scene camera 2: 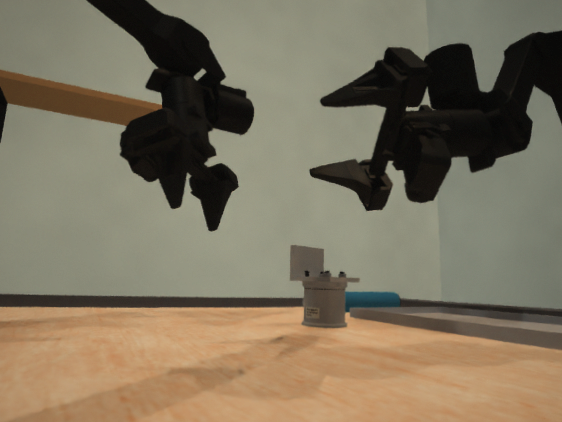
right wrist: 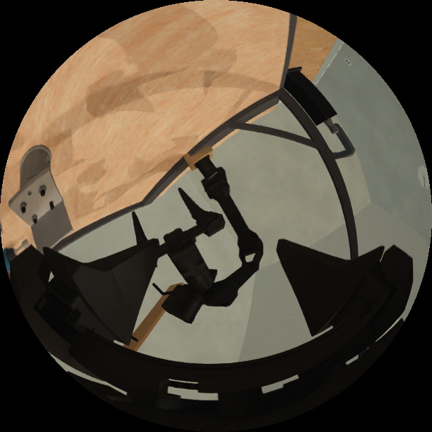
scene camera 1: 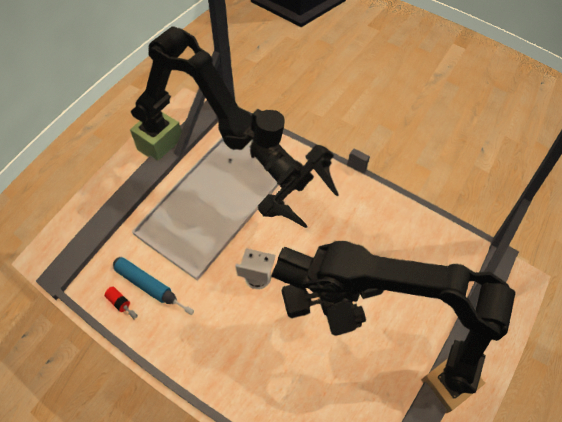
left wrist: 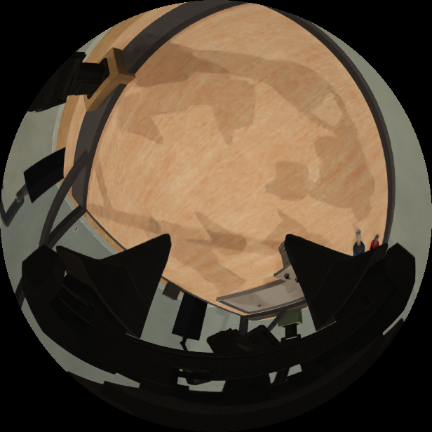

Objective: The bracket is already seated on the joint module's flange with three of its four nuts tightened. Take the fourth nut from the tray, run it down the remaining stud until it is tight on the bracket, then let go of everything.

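Frame: origin at the left arm's base, x ahead, y left, z up, level; metres.
Seen in the pictures: left gripper, fingertip midpoint: (scene camera 2: 196, 220); right gripper, fingertip midpoint: (scene camera 2: 315, 140) (scene camera 1: 322, 211); left arm's base at its link origin: (scene camera 1: 456, 379); right arm's base at its link origin: (scene camera 1: 154, 125).
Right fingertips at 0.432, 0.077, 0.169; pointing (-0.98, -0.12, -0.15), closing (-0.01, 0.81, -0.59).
Observation:
Offsets run from my right fingertips to a thing's middle, as dx, dy, dz.
The grey joint module @(+0.036, +0.141, -0.177) (scene camera 1: 257, 285) (scene camera 2: 325, 305) (right wrist: 36, 162) stands upright with the L-shaped bracket @(+0.036, +0.141, -0.132) (scene camera 1: 256, 266) (scene camera 2: 307, 262) (right wrist: 52, 230) on top. In the right wrist view several studs show; one slim stud (right wrist: 52, 205) looks bare, the others wear nuts. A small dark nut @(+0.370, +0.029, -0.208) (scene camera 1: 230, 160) (left wrist: 259, 305) lies at the far end of the grey tray @(+0.286, +0.118, -0.206) (scene camera 1: 165, 212) (scene camera 2: 450, 322). My left gripper (scene camera 2: 194, 218) (left wrist: 229, 240) (right wrist: 155, 199) is open, pointing down high above the table, beside the module. My right gripper (scene camera 1: 321, 210) (scene camera 2: 316, 136) (right wrist: 219, 246) is open, roughly level, above the table past the tray's edge.
A blue screwdriver @(+0.136, +0.372, -0.194) (scene camera 1: 142, 280) (scene camera 2: 372, 300) and a short red tool @(+0.133, +0.457, -0.197) (scene camera 1: 114, 296) (left wrist: 375, 244) lie on the table beside the tray. A dark block @(+0.168, -0.249, -0.183) (scene camera 1: 358, 160) sits on the frame edge. Dark frame rails (scene camera 1: 115, 205) and posts (scene camera 1: 222, 50) border the table.

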